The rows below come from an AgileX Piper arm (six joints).
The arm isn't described. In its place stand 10 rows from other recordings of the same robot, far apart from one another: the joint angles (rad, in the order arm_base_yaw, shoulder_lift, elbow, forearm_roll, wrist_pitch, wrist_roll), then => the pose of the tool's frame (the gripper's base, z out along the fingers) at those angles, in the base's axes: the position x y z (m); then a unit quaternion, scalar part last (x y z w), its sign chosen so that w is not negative.
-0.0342, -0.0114, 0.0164, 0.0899, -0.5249, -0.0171 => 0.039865, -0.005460, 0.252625, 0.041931, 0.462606, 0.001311, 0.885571
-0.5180, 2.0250, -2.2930, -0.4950, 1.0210, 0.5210 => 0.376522, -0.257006, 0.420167, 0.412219, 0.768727, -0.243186, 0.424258
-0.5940, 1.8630, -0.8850, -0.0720, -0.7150, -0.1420 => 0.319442, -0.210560, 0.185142, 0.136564, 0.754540, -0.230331, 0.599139
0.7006, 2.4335, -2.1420, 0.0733, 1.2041, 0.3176 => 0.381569, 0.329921, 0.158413, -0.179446, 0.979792, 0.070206, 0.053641
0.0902, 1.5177, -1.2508, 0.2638, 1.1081, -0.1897 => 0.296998, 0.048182, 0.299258, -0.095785, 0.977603, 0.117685, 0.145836
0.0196, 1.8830, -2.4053, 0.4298, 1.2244, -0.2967 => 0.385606, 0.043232, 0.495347, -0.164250, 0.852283, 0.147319, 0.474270
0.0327, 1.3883, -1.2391, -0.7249, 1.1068, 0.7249 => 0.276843, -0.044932, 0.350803, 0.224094, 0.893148, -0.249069, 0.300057
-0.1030, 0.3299, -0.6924, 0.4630, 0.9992, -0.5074 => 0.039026, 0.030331, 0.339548, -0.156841, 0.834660, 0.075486, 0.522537
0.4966, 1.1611, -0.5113, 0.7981, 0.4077, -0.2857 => 0.167041, 0.119904, 0.216398, -0.062700, 0.926263, 0.279942, 0.244414
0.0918, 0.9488, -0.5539, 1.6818, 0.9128, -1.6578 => 0.160656, 0.086650, 0.310769, -0.282028, 0.686513, 0.385877, 0.547959
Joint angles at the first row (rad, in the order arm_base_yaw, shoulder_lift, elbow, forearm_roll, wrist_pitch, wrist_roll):
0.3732, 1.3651, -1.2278, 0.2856, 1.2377, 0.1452
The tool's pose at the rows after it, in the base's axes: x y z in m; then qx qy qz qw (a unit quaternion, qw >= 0):
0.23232, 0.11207, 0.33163, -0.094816, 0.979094, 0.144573, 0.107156
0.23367, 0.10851, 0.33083, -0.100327, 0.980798, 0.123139, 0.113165
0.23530, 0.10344, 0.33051, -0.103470, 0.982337, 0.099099, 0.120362
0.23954, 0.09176, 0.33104, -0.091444, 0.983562, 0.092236, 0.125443
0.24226, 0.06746, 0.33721, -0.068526, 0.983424, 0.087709, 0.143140
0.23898, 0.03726, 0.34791, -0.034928, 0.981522, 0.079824, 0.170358
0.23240, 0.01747, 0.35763, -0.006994, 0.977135, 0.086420, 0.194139
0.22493, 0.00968, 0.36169, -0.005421, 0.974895, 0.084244, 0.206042
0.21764, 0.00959, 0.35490, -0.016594, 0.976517, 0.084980, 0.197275
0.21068, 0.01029, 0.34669, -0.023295, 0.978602, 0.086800, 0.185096
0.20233, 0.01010, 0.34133, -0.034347, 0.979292, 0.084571, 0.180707
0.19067, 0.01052, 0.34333, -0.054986, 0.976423, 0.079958, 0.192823
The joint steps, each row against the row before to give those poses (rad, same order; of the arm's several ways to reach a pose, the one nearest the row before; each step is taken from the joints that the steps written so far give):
0.0000, 0.0000, 0.0000, -0.0550, 0.0000, -0.0097
0.0000, 0.0000, 0.0000, -0.0453, 0.0000, -0.0019
-0.0039, -0.0014, -0.0001, -0.0507, 0.0005, 0.0000
-0.0464, -0.0024, 0.0001, -0.0064, -0.0001, -0.0205
-0.0973, -0.0240, -0.0001, 0.0065, 0.0000, -0.0507
-0.1211, -0.0433, 0.0000, 0.0068, 0.0017, -0.0513
-0.0951, -0.0390, 0.0001, 0.0371, 0.0005, -0.0407
-0.0384, -0.0310, 0.0110, 0.0106, 0.0021, -0.0346
-0.0044, -0.0228, 0.0418, 0.0076, 0.0022, -0.0298
0.0000, -0.0202, 0.0444, 0.0054, 0.0024, -0.0165
-0.0023, -0.0282, 0.0397, 0.0000, 0.0000, -0.0260
0.0000, -0.0471, 0.0257, 0.0000, 0.0000, -0.0402

